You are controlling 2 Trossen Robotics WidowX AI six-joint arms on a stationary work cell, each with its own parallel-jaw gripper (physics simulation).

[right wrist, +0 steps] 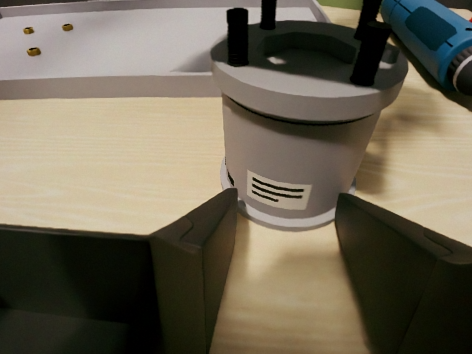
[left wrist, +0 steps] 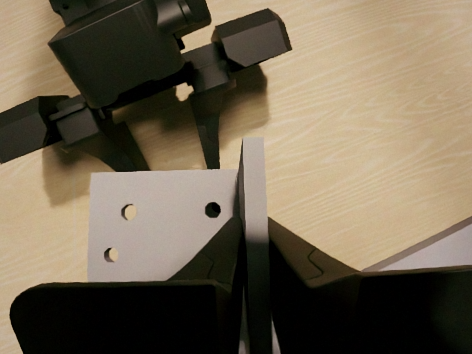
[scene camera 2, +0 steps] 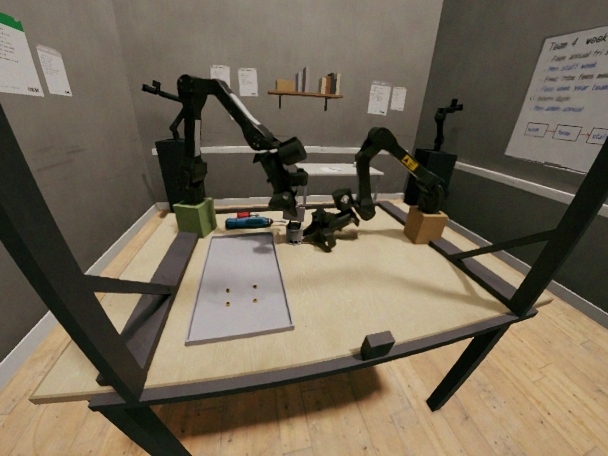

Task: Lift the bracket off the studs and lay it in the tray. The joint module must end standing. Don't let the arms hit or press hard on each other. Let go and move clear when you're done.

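Frame: origin at the left arm's base, x ahead, y left, z up, level; metres.
Where they show: left gripper, fingertip midpoint: point(left wrist: 249, 228) point(scene camera 2: 296, 216); right gripper, fingertip midpoint: point(right wrist: 287, 201) point(scene camera 2: 301, 238); left arm's base at its link origin: point(scene camera 2: 193, 201); right arm's base at its link origin: point(scene camera 2: 428, 210).
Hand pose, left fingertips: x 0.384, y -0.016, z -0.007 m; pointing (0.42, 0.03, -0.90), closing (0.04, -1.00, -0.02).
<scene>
Each offset is from my left fingertips to the centre of the thing.
The grey L-shaped bracket @(0.008 m up, 0.010 m back, 0.031 m left) point(scene camera 2: 294, 215) point(left wrist: 165, 192) is in the air above the joint module. My left gripper point(left wrist: 249, 228) is shut on its upright plate. The grey round joint module @(0.076 m down, 0.011 m back, 0.030 m left) point(scene camera 2: 294, 234) point(right wrist: 295, 145) stands upright on the table, its black studs bare of the bracket in the right wrist view. The bracket hides most of it in the left wrist view. My right gripper point(left wrist: 177, 169) point(right wrist: 287, 201) is partly open and low, its fingertips close to either side of the module's base, with nothing gripped. The grey tray @(0.105 m down, 0.119 m back, 0.182 m right) point(scene camera 2: 240, 260) point(left wrist: 440, 255) point(right wrist: 125, 86) lies beside the module.
Several brass nuts lie in the tray, one nut point(scene camera 2: 227, 290) point(right wrist: 33, 51) among them. A blue driver @(0.093 m down, 0.182 m back, 0.102 m left) point(scene camera 2: 247, 222) point(right wrist: 425, 30) and a red object @(0.098 m down, 0.242 m back, 0.164 m left) point(scene camera 2: 243, 215) lie behind the tray. A dark block @(0.081 m down, 0.228 m ahead, 0.360 m right) point(scene camera 2: 378, 344) sits at the front edge. The two grippers are close together.
</scene>
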